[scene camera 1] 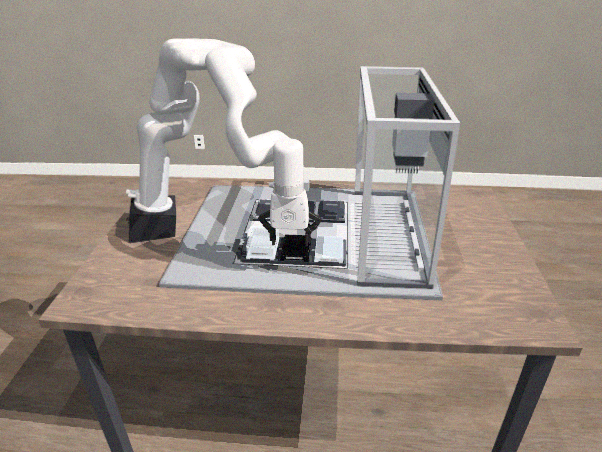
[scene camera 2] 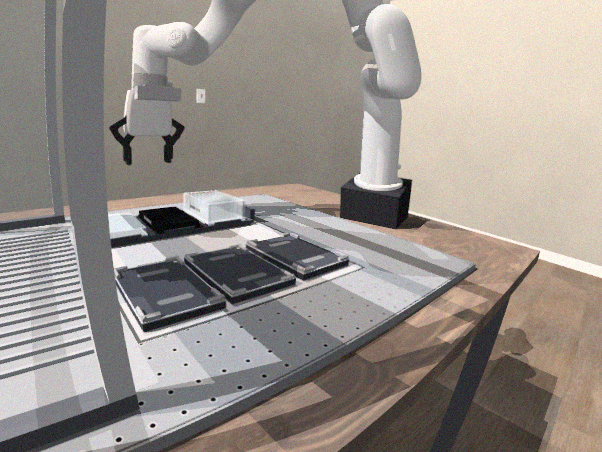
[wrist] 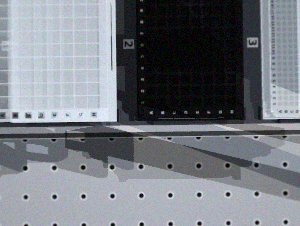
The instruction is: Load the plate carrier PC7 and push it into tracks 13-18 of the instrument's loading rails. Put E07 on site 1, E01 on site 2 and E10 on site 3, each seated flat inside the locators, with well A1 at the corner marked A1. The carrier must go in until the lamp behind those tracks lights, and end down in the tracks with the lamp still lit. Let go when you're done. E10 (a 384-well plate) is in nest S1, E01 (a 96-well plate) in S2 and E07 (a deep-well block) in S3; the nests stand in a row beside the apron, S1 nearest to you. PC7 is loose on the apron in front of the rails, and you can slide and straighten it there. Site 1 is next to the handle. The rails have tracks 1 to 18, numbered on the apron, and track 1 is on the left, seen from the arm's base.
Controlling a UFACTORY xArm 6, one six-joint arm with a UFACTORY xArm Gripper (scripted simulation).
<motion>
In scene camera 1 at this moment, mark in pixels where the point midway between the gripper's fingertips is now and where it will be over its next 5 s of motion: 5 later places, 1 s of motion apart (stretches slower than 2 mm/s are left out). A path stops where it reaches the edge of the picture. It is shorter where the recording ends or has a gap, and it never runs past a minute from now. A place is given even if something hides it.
The gripper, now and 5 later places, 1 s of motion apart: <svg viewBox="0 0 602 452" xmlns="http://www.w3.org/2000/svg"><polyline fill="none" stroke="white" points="290,243 272,235 238,221 231,220 232,232 233,242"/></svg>
</motion>
